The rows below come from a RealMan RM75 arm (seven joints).
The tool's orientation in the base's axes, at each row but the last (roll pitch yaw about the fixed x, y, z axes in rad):
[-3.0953, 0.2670, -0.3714]
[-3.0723, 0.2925, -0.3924]
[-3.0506, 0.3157, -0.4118]
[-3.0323, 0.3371, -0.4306]
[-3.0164, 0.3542, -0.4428]
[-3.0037, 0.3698, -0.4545]
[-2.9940, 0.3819, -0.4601]
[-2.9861, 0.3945, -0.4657]
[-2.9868, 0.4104, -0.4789]
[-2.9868, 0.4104, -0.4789]
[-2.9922, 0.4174, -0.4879]
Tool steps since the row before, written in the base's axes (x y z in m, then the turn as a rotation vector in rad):
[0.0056, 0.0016, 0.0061, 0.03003, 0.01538, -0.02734]
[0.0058, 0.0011, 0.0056, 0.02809, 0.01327, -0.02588]
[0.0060, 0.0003, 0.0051, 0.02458, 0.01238, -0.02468]
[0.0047, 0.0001, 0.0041, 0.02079, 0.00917, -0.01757]
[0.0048, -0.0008, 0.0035, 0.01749, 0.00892, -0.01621]
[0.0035, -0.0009, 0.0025, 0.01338, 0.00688, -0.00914]
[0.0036, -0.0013, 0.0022, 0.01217, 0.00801, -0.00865]
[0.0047, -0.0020, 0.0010, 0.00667, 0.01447, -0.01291]
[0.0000, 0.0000, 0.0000, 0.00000, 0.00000, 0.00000]
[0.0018, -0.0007, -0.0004, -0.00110, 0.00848, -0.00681]
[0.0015, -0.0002, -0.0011, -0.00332, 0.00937, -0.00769]
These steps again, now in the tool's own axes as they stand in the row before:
[0.0029, -0.0038, -0.0069, 0.02882, -0.02426, 0.02161]
[0.0031, -0.0037, -0.0065, 0.02746, -0.02165, 0.02031]
[0.0035, -0.0033, -0.0062, 0.02436, -0.01946, 0.01986]
[0.0026, -0.0026, -0.0050, 0.02003, -0.01564, 0.01338]
[0.0032, -0.0019, -0.0047, 0.01686, -0.01405, 0.01290]
[0.0024, -0.0012, -0.0035, 0.01170, -0.01122, 0.00688]
[0.0027, -0.0009, -0.0034, 0.01004, -0.01167, 0.00708]
[0.0043, -0.0008, -0.0028, 0.00447, -0.01385, 0.01445]
[0.0000, 0.0000, 0.0000, 0.00000, 0.00000, 0.00000]
[0.0019, -0.0003, -0.0004, -0.00176, -0.00567, 0.00918]
[0.0017, -0.0005, 0.0005, -0.00358, -0.00516, 0.01089]

